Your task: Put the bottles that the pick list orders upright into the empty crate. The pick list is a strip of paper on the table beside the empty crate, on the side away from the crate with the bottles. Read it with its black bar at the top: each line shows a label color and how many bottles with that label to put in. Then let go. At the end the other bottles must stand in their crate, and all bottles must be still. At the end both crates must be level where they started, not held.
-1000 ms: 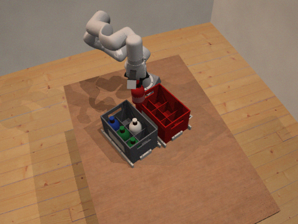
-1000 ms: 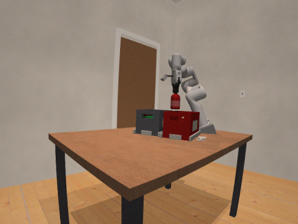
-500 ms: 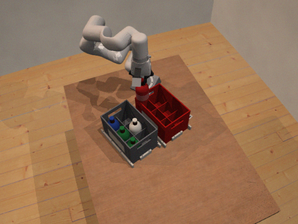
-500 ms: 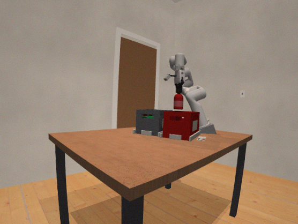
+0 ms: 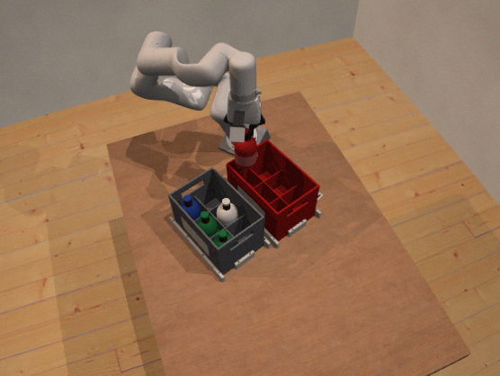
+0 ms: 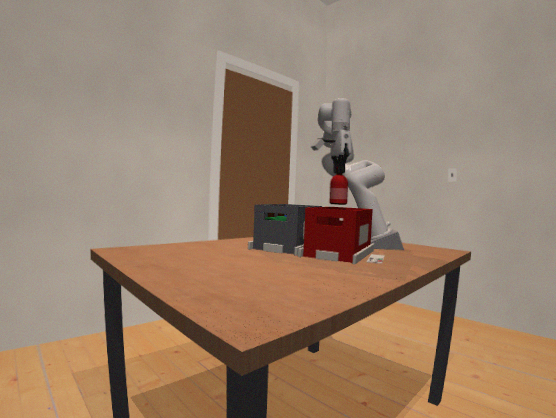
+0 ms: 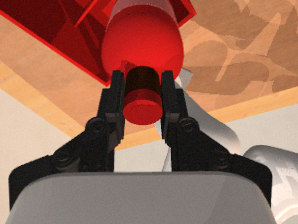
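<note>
Now: the red bottle 7 cm below my hand. Also, from my hand: white bottle: 25 cm below, 11 cm to the right, 11 cm ahead; red crate: 25 cm below, 7 cm to the left, 7 cm ahead; grey crate: 25 cm below, 15 cm to the right, 13 cm ahead.
</note>
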